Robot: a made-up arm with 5 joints.
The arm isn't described. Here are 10 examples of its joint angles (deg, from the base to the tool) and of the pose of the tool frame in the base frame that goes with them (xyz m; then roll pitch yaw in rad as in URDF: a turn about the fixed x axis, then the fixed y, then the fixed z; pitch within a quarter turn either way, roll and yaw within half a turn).
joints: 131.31 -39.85 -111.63 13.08 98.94
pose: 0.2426 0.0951 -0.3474 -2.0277 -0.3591 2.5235
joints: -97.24 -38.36 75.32 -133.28 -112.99
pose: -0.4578 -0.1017 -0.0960 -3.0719 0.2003 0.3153
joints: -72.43 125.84 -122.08 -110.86 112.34
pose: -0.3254 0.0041 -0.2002 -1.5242 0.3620 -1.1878
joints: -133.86 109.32 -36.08 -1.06 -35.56
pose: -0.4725 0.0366 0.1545 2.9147 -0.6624 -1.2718
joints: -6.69 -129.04 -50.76 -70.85 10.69
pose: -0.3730 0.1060 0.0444 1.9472 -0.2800 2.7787
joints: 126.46 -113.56 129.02 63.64 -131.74
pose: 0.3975 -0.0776 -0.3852 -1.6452 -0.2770 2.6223
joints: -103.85 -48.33 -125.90 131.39 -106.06
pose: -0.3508 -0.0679 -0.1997 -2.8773 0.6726 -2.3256
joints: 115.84 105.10 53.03 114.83 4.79
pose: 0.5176 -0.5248 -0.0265 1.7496 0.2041 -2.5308
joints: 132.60 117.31 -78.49 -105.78 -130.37
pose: 0.0886 -0.4931 -0.1119 -1.6588 0.1947 0.1404
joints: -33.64 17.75 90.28 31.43 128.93
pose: -0.3019 0.3096 -0.0866 1.7550 -0.1528 2.8253
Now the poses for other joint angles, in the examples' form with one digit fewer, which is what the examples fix.
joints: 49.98 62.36 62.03 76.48 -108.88
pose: 0.466 0.045 -0.147 1.456 -0.271 3.065
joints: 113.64 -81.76 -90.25 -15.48 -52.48
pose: 0.194 0.229 -0.528 0.159 0.649 -0.312
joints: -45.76 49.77 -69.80 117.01 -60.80
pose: -0.012 0.113 -0.236 1.633 -0.293 -3.117
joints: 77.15 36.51 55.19 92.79 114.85
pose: 0.621 0.060 -0.072 2.539 0.128 0.103
